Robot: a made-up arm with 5 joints. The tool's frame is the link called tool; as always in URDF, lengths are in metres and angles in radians. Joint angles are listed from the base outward. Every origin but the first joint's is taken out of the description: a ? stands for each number. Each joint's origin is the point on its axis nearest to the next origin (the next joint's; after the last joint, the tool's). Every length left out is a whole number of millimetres.
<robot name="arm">
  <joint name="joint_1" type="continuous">
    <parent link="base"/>
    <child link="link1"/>
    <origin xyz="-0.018 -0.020 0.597" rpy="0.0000 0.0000 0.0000"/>
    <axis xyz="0 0 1"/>
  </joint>
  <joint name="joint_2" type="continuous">
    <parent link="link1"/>
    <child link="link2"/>
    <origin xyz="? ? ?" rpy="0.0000 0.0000 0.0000"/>
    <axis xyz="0 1 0"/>
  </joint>
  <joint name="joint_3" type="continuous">
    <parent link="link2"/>
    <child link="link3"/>
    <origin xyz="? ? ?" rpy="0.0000 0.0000 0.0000"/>
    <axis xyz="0 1 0"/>
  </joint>
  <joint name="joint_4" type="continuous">
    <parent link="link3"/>
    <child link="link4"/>
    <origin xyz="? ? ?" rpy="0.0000 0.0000 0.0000"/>
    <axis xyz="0 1 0"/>
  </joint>
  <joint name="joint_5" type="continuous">
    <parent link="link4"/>
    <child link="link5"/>
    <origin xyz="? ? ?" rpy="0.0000 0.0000 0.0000"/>
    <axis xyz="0 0 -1"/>
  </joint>
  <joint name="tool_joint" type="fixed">
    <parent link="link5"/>
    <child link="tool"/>
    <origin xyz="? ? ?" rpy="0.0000 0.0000 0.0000"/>
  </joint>
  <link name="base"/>
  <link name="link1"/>
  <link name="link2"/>
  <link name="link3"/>
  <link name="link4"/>
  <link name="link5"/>
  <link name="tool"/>
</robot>
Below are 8 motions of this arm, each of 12 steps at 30 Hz.
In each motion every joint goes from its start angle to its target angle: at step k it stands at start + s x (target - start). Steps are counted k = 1, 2, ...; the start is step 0. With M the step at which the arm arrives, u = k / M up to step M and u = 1 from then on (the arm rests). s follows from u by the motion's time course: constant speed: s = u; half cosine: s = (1 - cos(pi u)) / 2; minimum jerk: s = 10 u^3 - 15 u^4 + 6 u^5.
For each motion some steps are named. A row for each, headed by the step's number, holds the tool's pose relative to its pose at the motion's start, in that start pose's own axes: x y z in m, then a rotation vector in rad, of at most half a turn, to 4 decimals.
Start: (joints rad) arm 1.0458 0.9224 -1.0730 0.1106 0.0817
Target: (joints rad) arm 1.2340 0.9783 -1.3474 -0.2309 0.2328
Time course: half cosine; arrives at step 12
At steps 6, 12:
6: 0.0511 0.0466 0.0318 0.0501 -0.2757 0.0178
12: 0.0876 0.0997 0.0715 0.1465 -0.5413 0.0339

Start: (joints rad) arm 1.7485 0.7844 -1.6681 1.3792 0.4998
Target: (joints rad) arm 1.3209 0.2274 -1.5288 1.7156 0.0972
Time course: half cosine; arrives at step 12
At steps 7, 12:
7: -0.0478 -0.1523 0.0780 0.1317 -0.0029 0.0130
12: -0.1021 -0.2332 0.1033 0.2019 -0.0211 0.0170

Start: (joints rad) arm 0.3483 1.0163 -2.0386 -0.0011 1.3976
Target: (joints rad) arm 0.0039 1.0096 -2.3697 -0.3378 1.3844
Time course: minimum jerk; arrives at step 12
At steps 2, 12:
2: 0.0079 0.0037 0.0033 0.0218 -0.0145 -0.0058
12: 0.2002 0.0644 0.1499 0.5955 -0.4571 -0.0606

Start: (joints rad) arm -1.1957 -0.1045 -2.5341 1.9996 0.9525
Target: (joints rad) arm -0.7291 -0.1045 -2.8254 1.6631 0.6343
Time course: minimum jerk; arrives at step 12
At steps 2, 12:
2: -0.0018 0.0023 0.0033 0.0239 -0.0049 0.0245
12: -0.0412 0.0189 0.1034 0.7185 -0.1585 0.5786

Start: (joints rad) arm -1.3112 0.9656 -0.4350 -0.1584 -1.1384
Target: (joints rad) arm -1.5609 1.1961 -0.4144 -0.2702 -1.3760
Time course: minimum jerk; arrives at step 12
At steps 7, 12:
7: -0.0360 0.0256 -0.0381 0.1081 -0.0305 0.0059
12: -0.0506 0.0440 -0.0568 0.1644 -0.0588 0.0111

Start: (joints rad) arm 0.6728 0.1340 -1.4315 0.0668 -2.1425
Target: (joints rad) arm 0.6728 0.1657 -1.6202 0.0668 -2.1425
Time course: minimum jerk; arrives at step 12
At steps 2, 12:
2: -0.0011 -0.0016 0.0008 -0.0047 0.0030 0.0000
12: -0.0283 -0.0441 0.0254 -0.1320 0.0849 0.0000

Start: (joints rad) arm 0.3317 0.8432 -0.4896 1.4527 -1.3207
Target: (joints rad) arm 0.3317 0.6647 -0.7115 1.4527 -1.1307
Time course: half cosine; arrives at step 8
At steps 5, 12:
5: -0.0054 0.0187 0.0759 -0.2633 -0.0860 -0.1305
12: -0.0098 0.0347 0.1081 -0.3774 -0.1357 -0.1875

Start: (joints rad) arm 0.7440 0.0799 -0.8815 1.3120 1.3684
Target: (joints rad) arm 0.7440 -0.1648 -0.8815 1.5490 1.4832
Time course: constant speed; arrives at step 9
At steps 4, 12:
4: -0.0054 -0.0249 0.0209 0.0034 -0.0006 -0.0510
12: -0.0128 -0.0588 0.0429 0.0076 -0.0011 -0.1148

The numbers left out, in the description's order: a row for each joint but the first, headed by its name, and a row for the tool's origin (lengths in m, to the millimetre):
joint_2: -0.001 -0.051 0.000
joint_3: 0.028 0.000 0.228
joint_4: 0.078 0.000 -0.261
joint_5: 0.080 0.000 -0.091
tool: -0.003 -0.006 0.000

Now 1 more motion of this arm.
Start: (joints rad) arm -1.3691 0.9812 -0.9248 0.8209 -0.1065
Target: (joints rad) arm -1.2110 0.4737 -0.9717 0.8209 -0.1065
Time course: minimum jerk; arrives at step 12
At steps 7, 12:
7: -0.0151 0.0367 0.1355 -0.1047 -0.3528 0.0797
12: -0.0427 0.0632 0.2014 -0.1487 -0.5405 0.1322

